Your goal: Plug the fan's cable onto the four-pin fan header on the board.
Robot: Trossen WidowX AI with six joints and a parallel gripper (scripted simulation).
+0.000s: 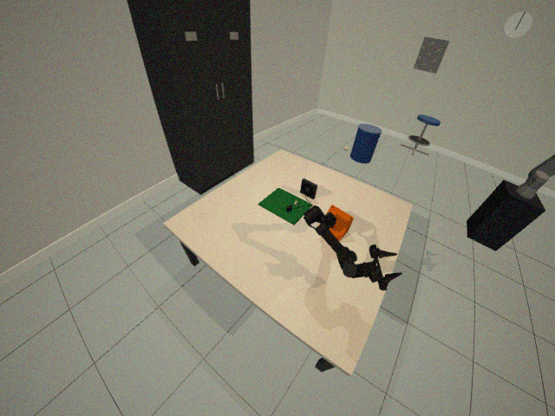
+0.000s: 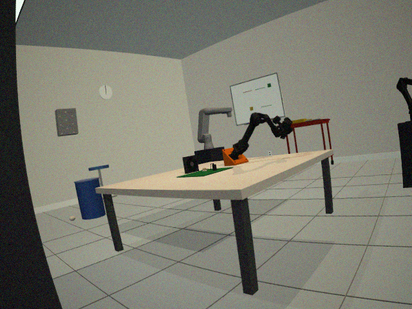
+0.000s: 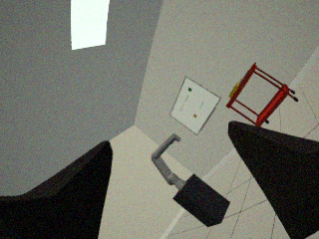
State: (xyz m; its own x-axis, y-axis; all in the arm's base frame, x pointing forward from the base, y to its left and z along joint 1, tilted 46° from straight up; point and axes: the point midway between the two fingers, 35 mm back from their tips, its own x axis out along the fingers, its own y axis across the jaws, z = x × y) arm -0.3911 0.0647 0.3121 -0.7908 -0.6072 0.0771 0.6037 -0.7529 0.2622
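Now: the black plug 680 mm ahead of my gripper tip, 210 mm to the right of it and 270 mm below it. Round my gripper tip: black fan (670 mm ahead, 440 mm to the right, 230 mm below); green board (730 mm ahead, 250 mm to the right, 300 mm below); white fan header (680 mm ahead, 300 mm to the right, 290 mm below).
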